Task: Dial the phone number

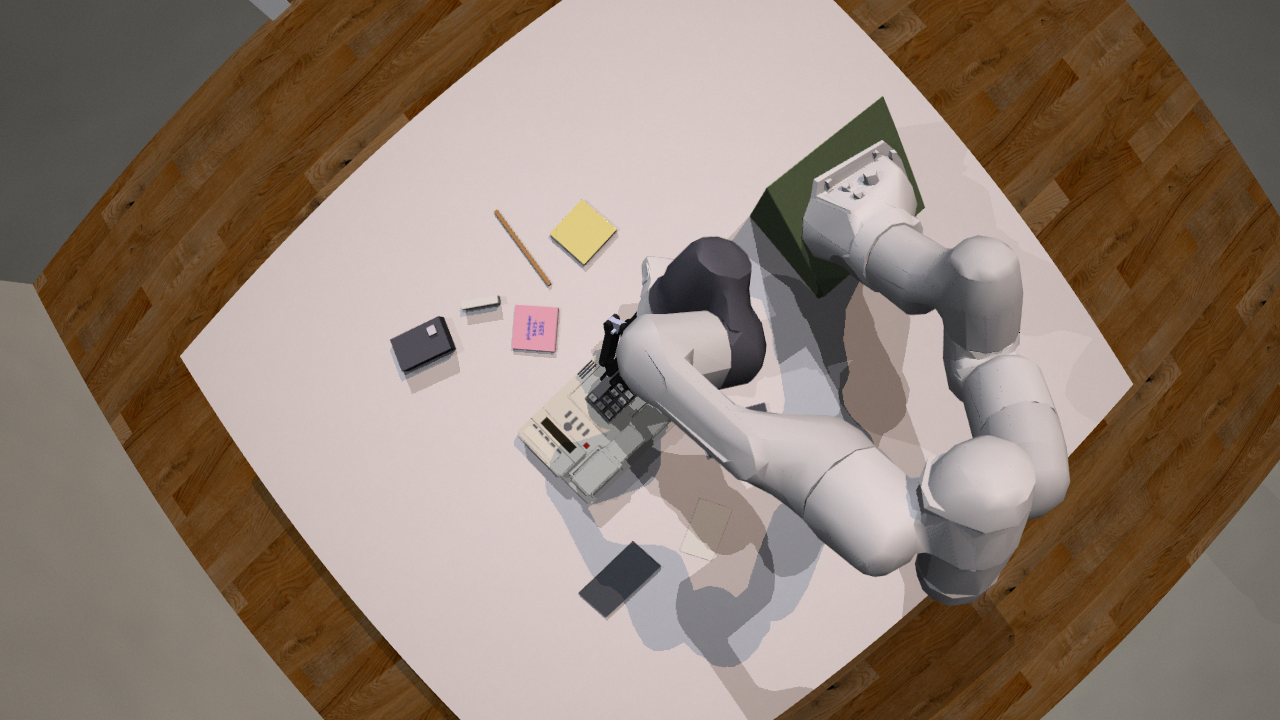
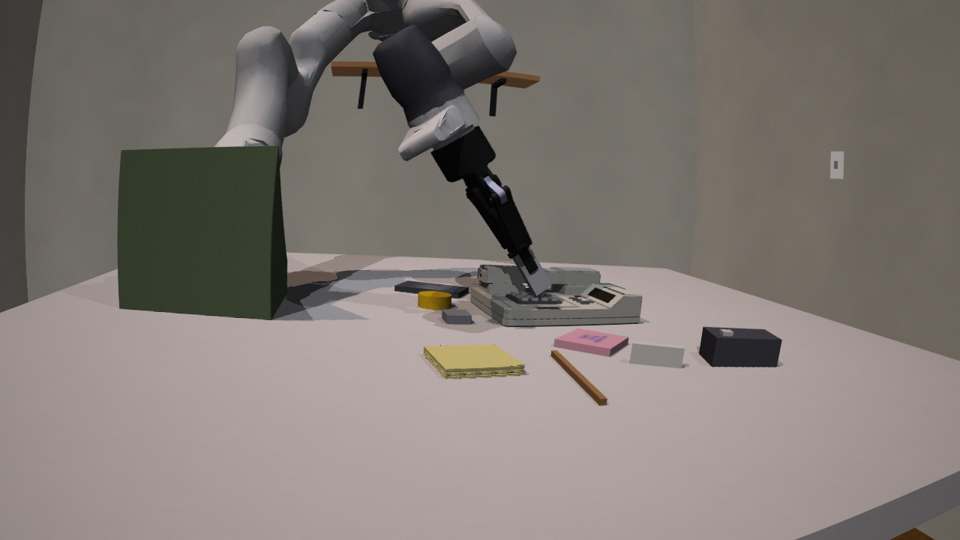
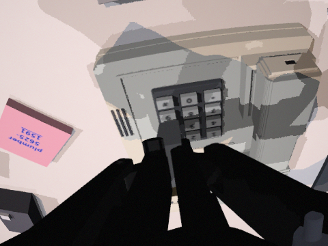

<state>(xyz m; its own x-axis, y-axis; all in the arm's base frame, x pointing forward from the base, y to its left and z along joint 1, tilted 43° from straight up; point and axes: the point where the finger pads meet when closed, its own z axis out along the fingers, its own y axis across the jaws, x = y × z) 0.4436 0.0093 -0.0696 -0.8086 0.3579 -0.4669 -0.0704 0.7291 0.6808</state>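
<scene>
The handset is 90 mm to the left of my hand, 50 mm ahead of it and 20 mm below it. The rest, counted from my hand: pink note: 150 mm to the right, 60 mm below, 40 mm ahead; grey block: 110 mm behind, 60 mm below, 20 mm to the right; white block: 240 mm to the right, 80 mm ahead, 60 mm below.
</scene>
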